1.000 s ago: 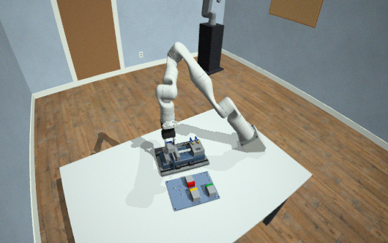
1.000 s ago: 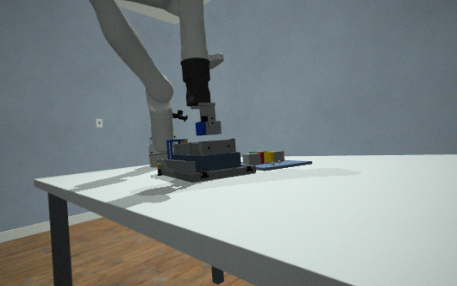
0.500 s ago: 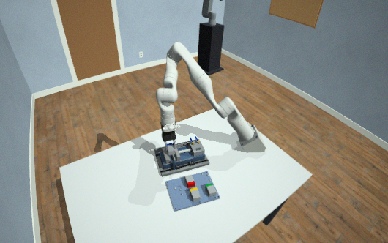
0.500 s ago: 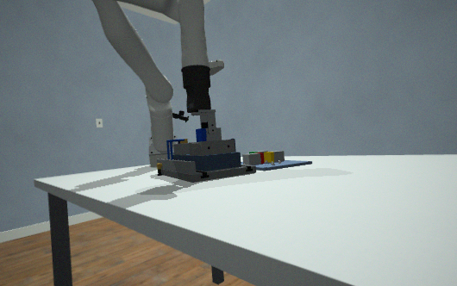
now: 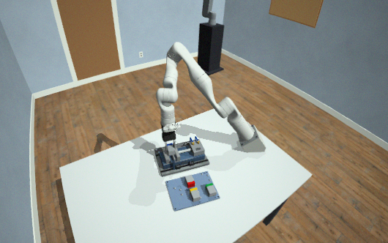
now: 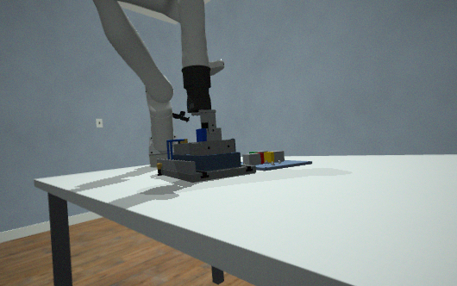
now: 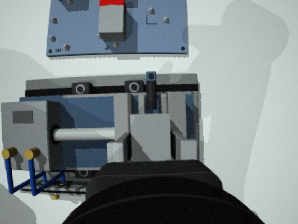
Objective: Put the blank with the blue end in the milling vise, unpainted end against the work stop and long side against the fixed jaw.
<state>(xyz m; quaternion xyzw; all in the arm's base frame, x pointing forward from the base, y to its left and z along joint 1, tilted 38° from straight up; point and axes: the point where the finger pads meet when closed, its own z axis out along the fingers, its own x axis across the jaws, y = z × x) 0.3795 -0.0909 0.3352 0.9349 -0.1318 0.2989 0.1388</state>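
My hand is 20 mm above the blue-ended blank. The rest, counted from my hand: red-ended blank (190 mm to the left, 110 mm below, 20 mm ahead); then blue plate (240 mm to the left, 130 mm below, 40 mm ahead); then milling vise (90 mm below, 60 mm behind, 30 mm to the left).
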